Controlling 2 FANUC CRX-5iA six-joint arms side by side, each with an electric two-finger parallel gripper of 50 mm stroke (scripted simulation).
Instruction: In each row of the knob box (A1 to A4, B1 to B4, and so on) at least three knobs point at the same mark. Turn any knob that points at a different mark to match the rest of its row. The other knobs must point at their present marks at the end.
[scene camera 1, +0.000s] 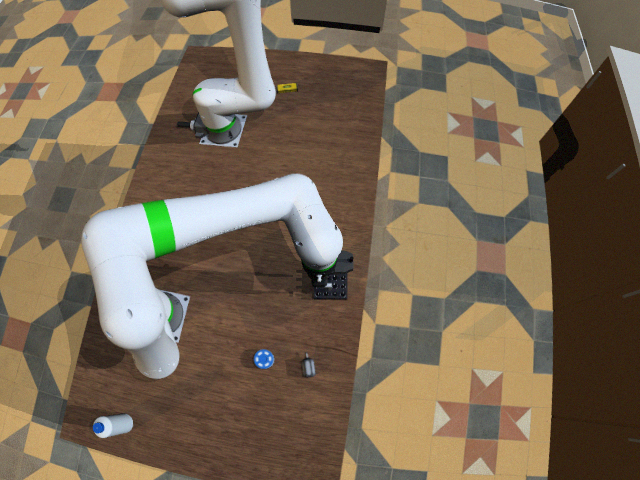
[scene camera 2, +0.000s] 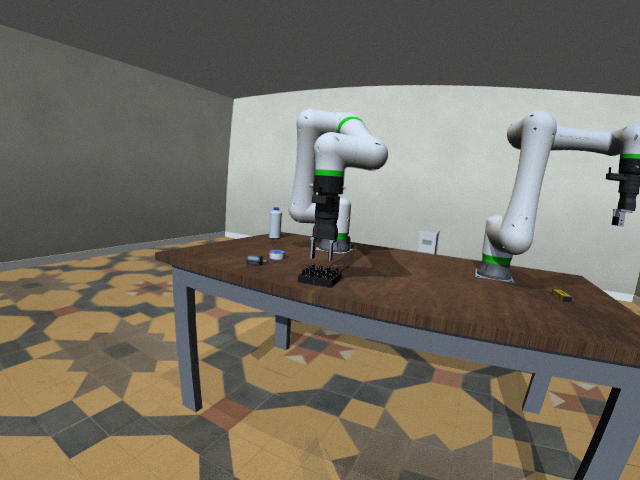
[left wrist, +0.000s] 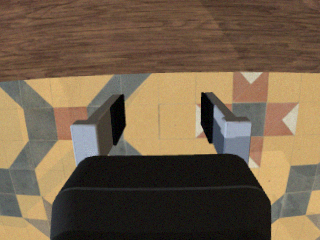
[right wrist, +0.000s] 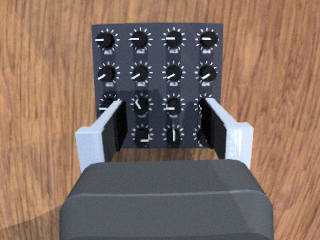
Labels:
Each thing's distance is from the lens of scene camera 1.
white bottle (scene camera 1: 105, 426): 1.28 m

